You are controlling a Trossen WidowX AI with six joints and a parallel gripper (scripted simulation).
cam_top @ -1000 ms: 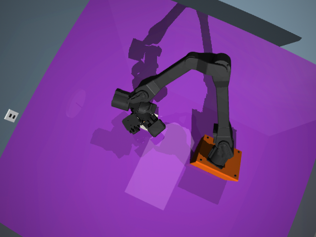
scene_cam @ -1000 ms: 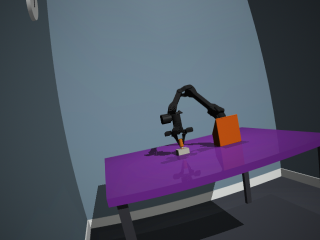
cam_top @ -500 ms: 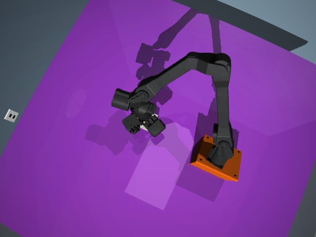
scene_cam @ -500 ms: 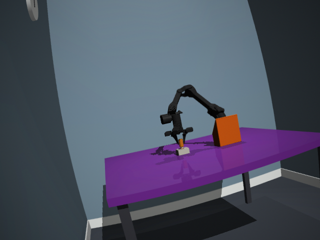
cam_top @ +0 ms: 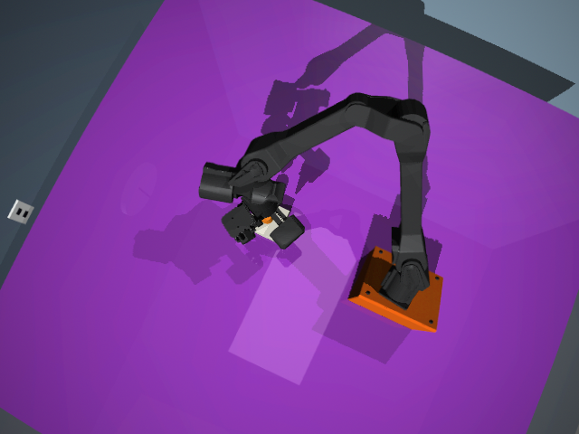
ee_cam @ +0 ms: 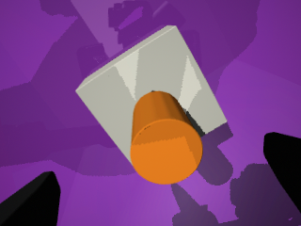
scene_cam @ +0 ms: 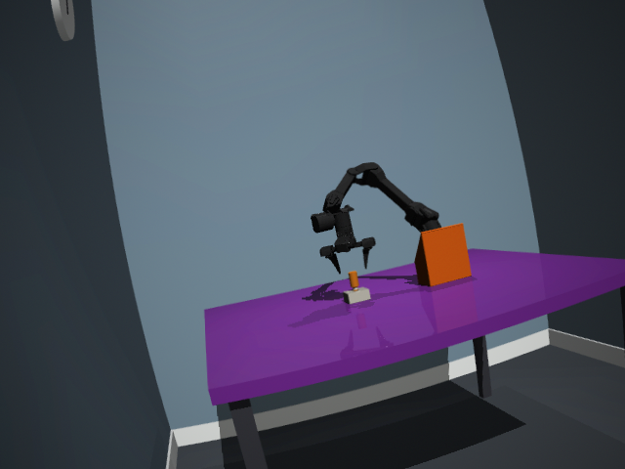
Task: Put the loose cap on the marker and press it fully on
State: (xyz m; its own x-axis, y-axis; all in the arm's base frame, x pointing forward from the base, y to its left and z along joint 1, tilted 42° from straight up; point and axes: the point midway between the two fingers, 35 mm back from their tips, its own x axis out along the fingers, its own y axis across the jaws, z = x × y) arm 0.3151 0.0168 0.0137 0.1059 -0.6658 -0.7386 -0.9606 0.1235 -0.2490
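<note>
Now: gripper tip 30 mm above the orange cap. Round my gripper tip: holder block: 90 mm below.
</note>
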